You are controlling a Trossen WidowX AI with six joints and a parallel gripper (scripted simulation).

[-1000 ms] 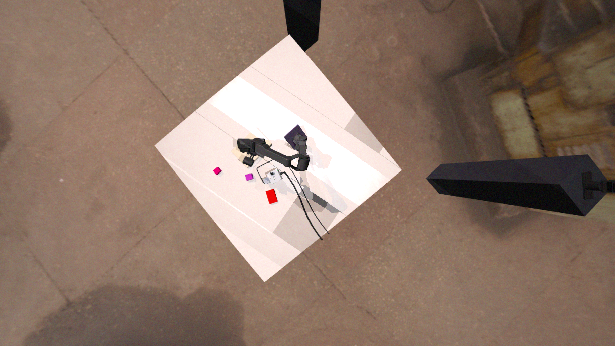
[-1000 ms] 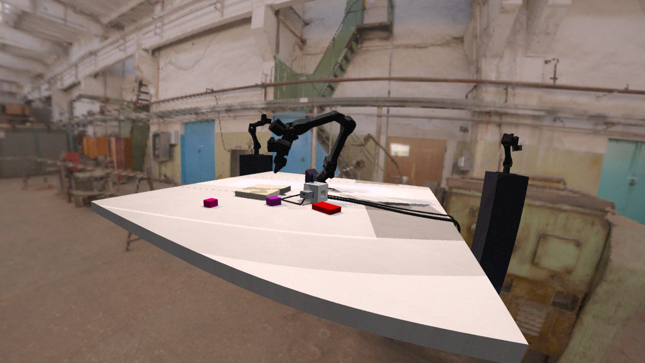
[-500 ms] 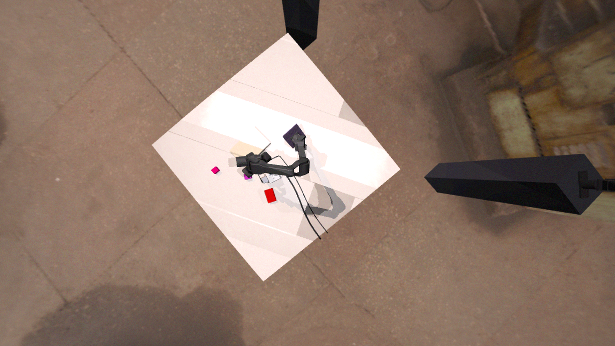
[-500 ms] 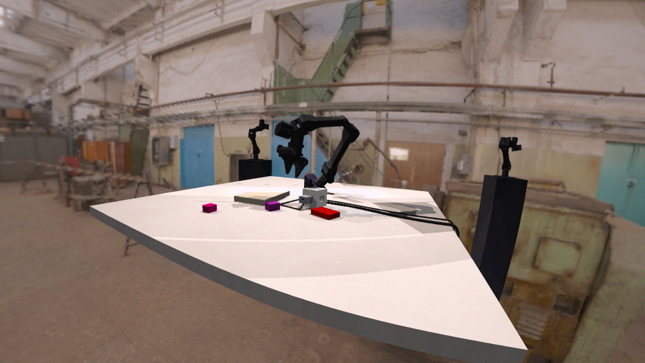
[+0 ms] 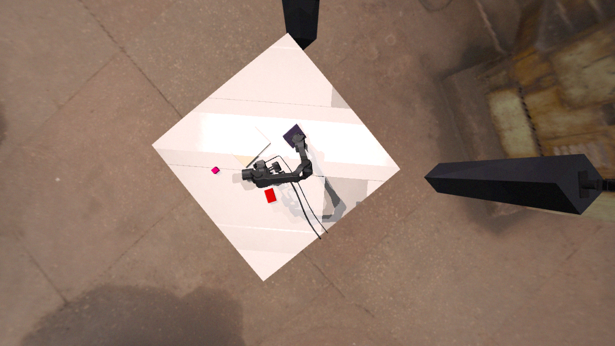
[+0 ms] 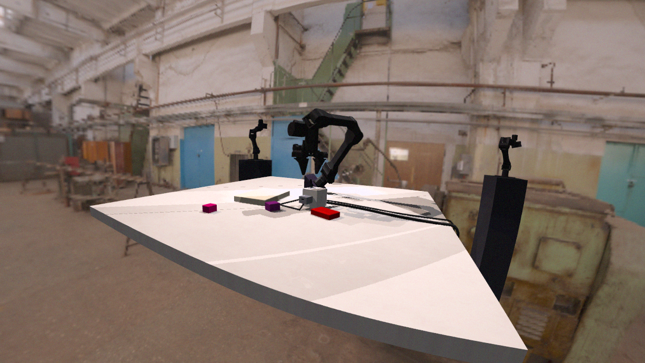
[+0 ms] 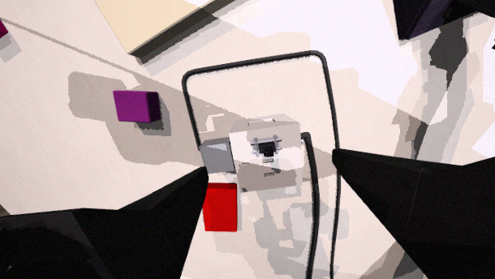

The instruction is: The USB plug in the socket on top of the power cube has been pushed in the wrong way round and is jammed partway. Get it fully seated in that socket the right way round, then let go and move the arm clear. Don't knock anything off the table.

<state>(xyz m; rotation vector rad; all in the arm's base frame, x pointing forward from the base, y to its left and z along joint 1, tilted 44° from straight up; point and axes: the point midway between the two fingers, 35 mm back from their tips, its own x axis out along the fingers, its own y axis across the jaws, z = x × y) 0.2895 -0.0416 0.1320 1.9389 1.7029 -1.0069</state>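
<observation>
My gripper tip is now 10 mm to the right of the dark USB plug and 40 mm above it. From my gripper tip the other things lie so: purple block (150 mm ahead, 100 mm to the right, 120 mm below); then USB socket (10 mm to the left, 70 mm below); then red block (120 mm ahead, 110 mm to the left, 120 mm below).
</observation>
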